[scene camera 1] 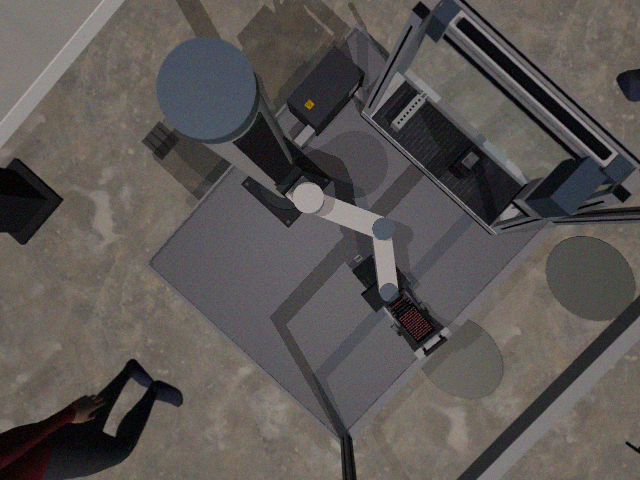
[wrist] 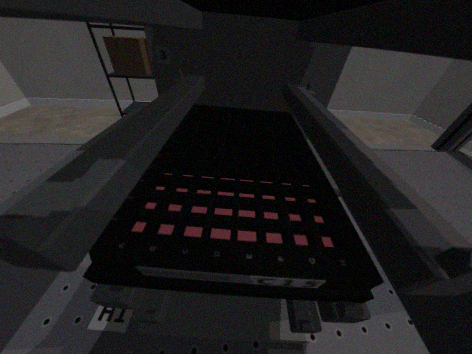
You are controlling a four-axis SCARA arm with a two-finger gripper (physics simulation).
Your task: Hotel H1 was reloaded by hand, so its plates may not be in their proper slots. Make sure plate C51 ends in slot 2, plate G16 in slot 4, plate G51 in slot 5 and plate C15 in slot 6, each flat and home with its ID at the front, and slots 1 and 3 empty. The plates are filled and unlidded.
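Places are measured from the arm's base along level axes (x right, y back, z down), in millimetres.
Pixels of known places: gripper, fingertip midpoint: (wrist: 240, 126).
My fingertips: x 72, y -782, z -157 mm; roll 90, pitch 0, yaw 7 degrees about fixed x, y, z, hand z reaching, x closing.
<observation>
For each thing: its middle in the pictures, then the offset to it from my fingertips. "pt": a spot on its surface instead.
- H1 label at a spot on its surface: (wrist: 114, 317) pt dx -104, dy +69, dz +144 mm
- black box at a spot on its surface: (scene camera 1: 325, 87) pt dx -469, dy +900, dz +30 mm
- dark green block at the middle of its body: (scene camera 1: 374, 277) dx -23, dy +193, dz +110 mm
Plate C15 (scene camera 1: 415, 321) (wrist: 232, 222) is black with rows of red-filled wells and lies flat at the top of hotel H1 (scene camera 1: 419, 354) (wrist: 302, 315). Its ID strip faces the near edge in the wrist view. My gripper (scene camera 1: 409, 316) (wrist: 240, 126) is shut on plate C15, with its fingers along both long sides. I cannot tell whether the plate is off its supports. The H1 label (wrist: 114, 317) shows below the plate at the lower left. Plates C51, G16 and G51 cannot be made out, and the slots below are hidden.
A glass-fronted enclosure (scene camera 1: 438, 180) with a dark deck stands at the upper right. A black box (scene camera 1: 325, 87) with a yellow label stands near the arm's column (scene camera 1: 206, 87). A dark green block (scene camera 1: 364, 272) is beside the forearm. A person (scene camera 1: 111, 413) is at the lower left.
</observation>
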